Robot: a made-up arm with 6 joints. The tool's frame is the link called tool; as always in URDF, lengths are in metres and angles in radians.
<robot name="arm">
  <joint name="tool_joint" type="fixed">
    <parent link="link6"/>
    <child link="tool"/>
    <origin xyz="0 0 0" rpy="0 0 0"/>
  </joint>
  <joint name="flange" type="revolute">
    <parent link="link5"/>
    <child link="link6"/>
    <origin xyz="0 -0.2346 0" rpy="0 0 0"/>
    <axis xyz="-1 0 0"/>
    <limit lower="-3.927" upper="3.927"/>
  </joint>
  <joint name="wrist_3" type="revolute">
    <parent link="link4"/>
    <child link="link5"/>
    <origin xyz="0.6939 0 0" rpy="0 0 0"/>
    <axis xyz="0 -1 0"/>
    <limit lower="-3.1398" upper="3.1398"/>
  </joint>
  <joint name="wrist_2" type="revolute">
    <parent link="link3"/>
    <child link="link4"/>
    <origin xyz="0 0 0" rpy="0 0 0"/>
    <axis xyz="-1 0 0"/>
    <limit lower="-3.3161" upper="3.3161"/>
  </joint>
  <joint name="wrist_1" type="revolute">
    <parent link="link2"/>
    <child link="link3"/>
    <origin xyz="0 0 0.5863" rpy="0 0 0"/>
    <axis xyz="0 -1 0"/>
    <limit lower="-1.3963" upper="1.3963"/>
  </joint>
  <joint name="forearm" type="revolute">
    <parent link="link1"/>
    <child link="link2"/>
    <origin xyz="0 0 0" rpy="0 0 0"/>
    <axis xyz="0 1 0"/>
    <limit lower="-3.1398" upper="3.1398"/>
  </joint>
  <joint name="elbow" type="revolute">
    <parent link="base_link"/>
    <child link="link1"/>
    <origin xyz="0 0 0.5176" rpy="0 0 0"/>
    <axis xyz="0 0 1"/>
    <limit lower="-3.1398" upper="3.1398"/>
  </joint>
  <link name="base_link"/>
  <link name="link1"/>
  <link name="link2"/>
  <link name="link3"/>
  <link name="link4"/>
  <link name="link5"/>
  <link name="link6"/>
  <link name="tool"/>
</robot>
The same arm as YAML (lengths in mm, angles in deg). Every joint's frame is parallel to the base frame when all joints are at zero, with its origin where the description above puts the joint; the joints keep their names.
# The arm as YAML. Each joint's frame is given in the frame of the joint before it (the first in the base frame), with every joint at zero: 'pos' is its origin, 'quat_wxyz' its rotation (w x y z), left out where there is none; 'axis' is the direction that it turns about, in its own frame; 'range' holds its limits. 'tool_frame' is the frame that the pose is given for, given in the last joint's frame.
length_unit: mm
angle_unit: deg
joints:
  - joint: elbow
    pos: [0.0, 0.0, 517.6]
    axis: [0.0, 0.0, 1.0]
    range: [-179.9, 179.9]
  - joint: forearm
    pos: [0.0, 0.0, 0.0]
    axis: [0.0, 1.0, 0.0]
    range: [-179.9, 179.9]
  - joint: wrist_1
    pos: [0.0, 0.0, 586.3]
    axis: [0.0, -1.0, 0.0]
    range: [-80.0, 80.0]
  - joint: wrist_2
    pos: [0.0, 0.0, 0.0]
    axis: [-1.0, 0.0, 0.0]
    range: [-190.0, 190.0]
  - joint: wrist_3
    pos: [693.9, 0.0, 0.0]
    axis: [0.0, -1.0, 0.0]
    range: [-179.9, 179.9]
  - joint: flange
    pos: [0.0, -234.6, 0.0]
    axis: [-1.0, 0.0, 0.0]
    range: [-225.0, 225.0]
tool_frame:
  pos: [0.0, 0.0, 0.0]

